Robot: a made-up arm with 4 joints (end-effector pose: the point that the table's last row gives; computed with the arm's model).
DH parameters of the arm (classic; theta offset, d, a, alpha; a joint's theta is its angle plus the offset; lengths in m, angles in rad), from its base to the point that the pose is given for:
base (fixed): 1.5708 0.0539 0 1.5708
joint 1: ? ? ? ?
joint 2: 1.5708 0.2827 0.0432 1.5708
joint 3: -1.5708 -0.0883 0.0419 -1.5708
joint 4: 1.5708 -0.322 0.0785 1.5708
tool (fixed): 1.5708 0.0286 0 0
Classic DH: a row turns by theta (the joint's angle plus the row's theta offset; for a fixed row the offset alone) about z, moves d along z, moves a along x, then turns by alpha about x.
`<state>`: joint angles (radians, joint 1 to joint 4).
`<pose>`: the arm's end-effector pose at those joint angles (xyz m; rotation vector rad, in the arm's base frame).
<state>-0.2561 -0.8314 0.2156 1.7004</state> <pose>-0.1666 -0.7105 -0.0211 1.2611 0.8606 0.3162</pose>
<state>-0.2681 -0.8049 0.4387 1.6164</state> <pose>-0.1583 -0.6831 0.0547 1.0777 0.9313 0.1370</pose>
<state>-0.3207 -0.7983 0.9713 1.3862</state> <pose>-0.0770 -0.5782 0.2104 0.5538 1.1646 -0.2110</pose>
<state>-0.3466 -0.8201 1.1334 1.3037</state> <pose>-0.0366 -0.5354 0.2450 0.3587 1.2533 -0.2879</pose>
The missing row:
joint 1: 0 -0.0567 -0.3898 1.5708
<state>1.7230 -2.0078 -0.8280 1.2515</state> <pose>0.1367 0.6014 -0.3323 -1.3777 1.0379 -1.8621</pose>
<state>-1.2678 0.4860 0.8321 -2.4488</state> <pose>-0.1689 -0.0995 0.3805 2.5133 -1.2821 -0.1018</pose>
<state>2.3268 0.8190 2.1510 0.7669</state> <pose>-0.0224 0.4710 -0.4197 -1.1565 -1.8401 -1.1272</pose>
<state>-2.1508 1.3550 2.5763 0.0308</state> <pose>-0.1452 0.2812 0.7891 0.2397 0.4359 -1.7038</pose>
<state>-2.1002 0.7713 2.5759 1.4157</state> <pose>0.0675 0.2762 0.6917 0.6519 -0.6911 -2.1982</pose>
